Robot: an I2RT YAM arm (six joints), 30 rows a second.
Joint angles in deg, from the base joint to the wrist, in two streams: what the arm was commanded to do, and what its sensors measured. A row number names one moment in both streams.
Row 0, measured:
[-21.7 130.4 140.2 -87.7 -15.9 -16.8]
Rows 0 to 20, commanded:
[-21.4 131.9 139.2 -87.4 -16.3 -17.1]
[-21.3 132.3 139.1 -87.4 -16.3 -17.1]
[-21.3 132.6 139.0 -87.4 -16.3 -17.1]
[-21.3 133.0 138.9 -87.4 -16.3 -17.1]
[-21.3 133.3 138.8 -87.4 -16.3 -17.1]
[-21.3 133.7 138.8 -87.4 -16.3 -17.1]
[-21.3 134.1 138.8 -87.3 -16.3 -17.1]
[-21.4 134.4 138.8 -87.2 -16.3 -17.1]
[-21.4 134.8 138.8 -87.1 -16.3 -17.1]
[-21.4 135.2 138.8 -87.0 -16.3 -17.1]
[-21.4 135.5 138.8 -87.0 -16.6 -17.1]
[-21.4 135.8 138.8 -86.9 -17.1 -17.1]
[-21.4 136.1 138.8 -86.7 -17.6 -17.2]
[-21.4 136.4 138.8 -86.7 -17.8 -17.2]
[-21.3 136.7 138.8 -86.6 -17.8 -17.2]
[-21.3 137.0 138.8 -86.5 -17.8 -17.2]
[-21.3 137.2 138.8 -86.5 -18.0 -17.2]
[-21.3 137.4 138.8 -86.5 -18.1 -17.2]
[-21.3 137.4 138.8 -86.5 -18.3 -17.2]
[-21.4 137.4 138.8 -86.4 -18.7 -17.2]
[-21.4 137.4 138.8 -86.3 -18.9 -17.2]
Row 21, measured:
[-21.6 136.0 139.4 -86.5 -17.9 -16.7]
